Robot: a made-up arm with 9 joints. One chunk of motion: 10 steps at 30 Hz.
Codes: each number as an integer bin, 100 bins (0 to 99) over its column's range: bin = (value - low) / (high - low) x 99, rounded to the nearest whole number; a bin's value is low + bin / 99 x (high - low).
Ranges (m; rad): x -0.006..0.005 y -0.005..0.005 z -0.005..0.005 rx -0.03..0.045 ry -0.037..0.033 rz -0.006..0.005
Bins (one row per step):
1: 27 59 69 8 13 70
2: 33 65 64 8 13 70
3: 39 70 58 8 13 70
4: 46 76 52 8 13 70
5: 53 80 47 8 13 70
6: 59 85 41 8 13 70
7: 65 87 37 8 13 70
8: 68 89 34 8 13 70
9: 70 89 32 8 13 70
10: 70 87 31 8 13 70
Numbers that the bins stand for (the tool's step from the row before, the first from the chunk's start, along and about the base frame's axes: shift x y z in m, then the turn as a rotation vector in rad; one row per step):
1: -0.00300 0.00096 0.00197 -0.02394 -0.02781 0.00178
2: -0.00233 0.00157 0.00146 -0.02394 -0.02781 0.00178
3: -0.00167 0.00207 0.00086 -0.02394 -0.02781 0.00178
4: -0.00089 0.00268 0.00025 -0.02394 -0.02781 0.00178
5: -0.00011 0.00308 -0.00025 -0.02394 -0.02781 0.00178
6: 0.00056 0.00359 -0.00086 -0.02394 -0.02781 0.00178
7: 0.00122 0.00379 -0.00126 -0.02394 -0.02781 0.00178
8: 0.00156 0.00399 -0.00157 -0.02394 -0.02781 0.00178
9: 0.00178 0.00399 -0.00177 -0.02394 -0.02781 0.00178
10: 0.00178 0.00379 -0.00187 -0.02394 -0.02781 0.00178

